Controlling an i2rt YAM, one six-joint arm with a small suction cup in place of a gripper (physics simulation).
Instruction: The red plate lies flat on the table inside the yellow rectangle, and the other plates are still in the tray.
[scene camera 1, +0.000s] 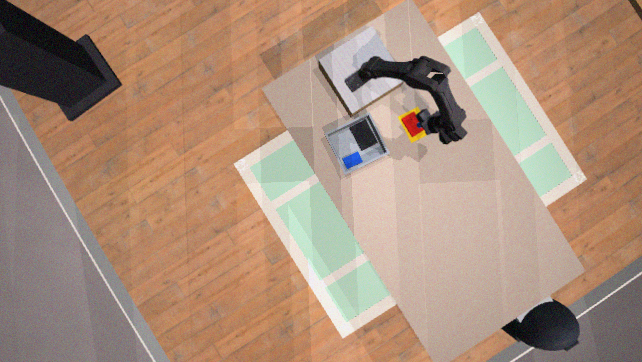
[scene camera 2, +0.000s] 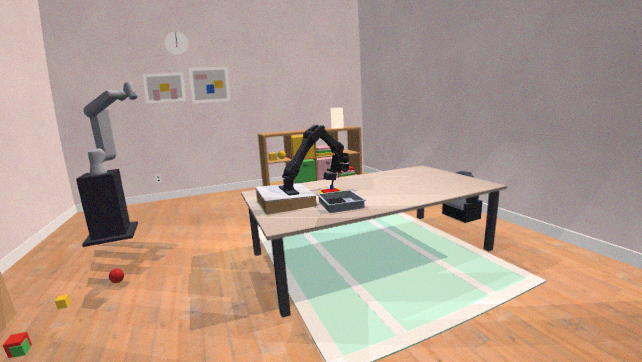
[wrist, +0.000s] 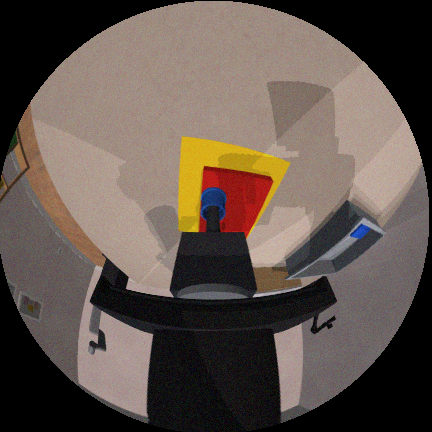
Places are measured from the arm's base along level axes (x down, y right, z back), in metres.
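Pixels of known places: end effector, tool point: (scene camera 1: 418, 124) (scene camera 2: 331, 190) (wrist: 212, 194); arm's base, origin of the base link: (scene camera 1: 364, 74) (scene camera 2: 288, 190).
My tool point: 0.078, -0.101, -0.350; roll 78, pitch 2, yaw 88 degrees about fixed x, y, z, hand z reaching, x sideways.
For each thing: its top centre in the pictures, then the offset to it from my tool point, as dx, dy, dz. "spot": a spot on its surface instead. Level surfaces: height alone.
- red plate, middle of its top: (wrist: 229, 211) (scene camera 1: 413, 124) (scene camera 2: 330, 190) -0.009, +0.023, +0.019
- grey tray, middle of its top: (wrist: 344, 256) (scene camera 1: 357, 143) (scene camera 2: 340, 196) -0.048, +0.321, +0.103
- side with a black plate, surface spot: (scene camera 1: 363, 135) spot: -0.011, +0.264, +0.119
- blue plate, middle of its top: (wrist: 362, 230) (scene camera 1: 352, 160) -0.011, +0.382, +0.050
- table, its level: dx +0.002
The red plate (scene camera 1: 408, 122) (scene camera 2: 330, 190) (wrist: 245, 197) sits within the yellow rectangle (scene camera 1: 416, 136) (wrist: 193, 160) on the table, with yellow showing around its edges. My suction cup (scene camera 1: 419, 121) (scene camera 2: 332, 184) (wrist: 213, 200) is pressed on the plate's near part and holds it, low at the table surface. I cannot tell whether the plate rests fully on the table. The grey tray (scene camera 1: 332, 144) (scene camera 2: 341, 206) (wrist: 322, 257) stands to the side with a black plate (scene camera 1: 363, 135) and a blue plate (scene camera 1: 352, 159) (wrist: 360, 230) in it.
My arm's base stands on a wooden block with a grey top (scene camera 1: 345, 58) (scene camera 2: 287, 205) at the table's end, next to the tray. The table (scene camera 1: 449, 225) (scene camera 2: 426, 184) stretches far beyond the rectangle. A bookshelf (scene camera 2: 354, 130) stands behind the table.
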